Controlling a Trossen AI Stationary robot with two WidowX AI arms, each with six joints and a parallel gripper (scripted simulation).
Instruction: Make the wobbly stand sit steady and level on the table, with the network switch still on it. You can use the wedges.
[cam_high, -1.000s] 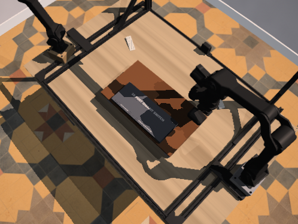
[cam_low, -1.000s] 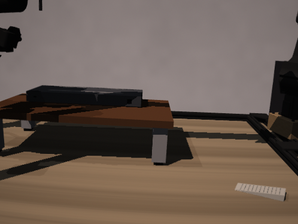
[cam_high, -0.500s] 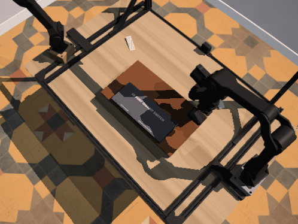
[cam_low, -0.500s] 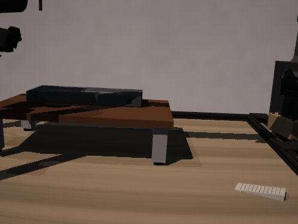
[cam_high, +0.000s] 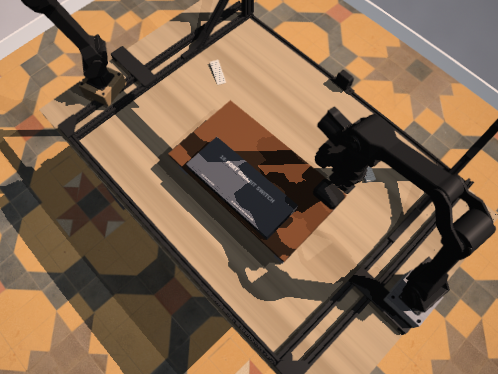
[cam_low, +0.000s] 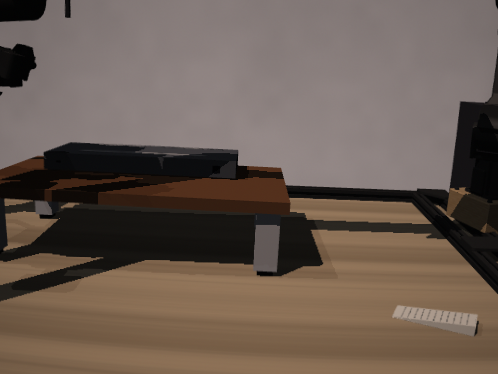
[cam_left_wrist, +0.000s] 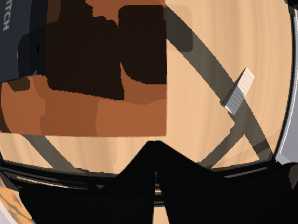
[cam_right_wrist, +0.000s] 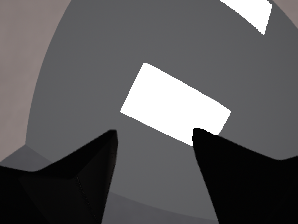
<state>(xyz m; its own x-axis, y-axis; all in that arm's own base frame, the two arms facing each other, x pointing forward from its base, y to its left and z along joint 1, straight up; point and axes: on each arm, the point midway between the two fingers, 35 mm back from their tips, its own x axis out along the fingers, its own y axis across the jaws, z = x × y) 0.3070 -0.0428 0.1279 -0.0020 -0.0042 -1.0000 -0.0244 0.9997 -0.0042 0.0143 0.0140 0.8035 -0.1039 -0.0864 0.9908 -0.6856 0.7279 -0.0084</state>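
The white wedge lies 26 cm behind my right hand, 23 cm to the left of it and 87 cm below it. Also, from my right hand: stand (57 cm to the left, 82 cm below); then network switch (6 cm ahead, 56 cm to the left, 76 cm below).
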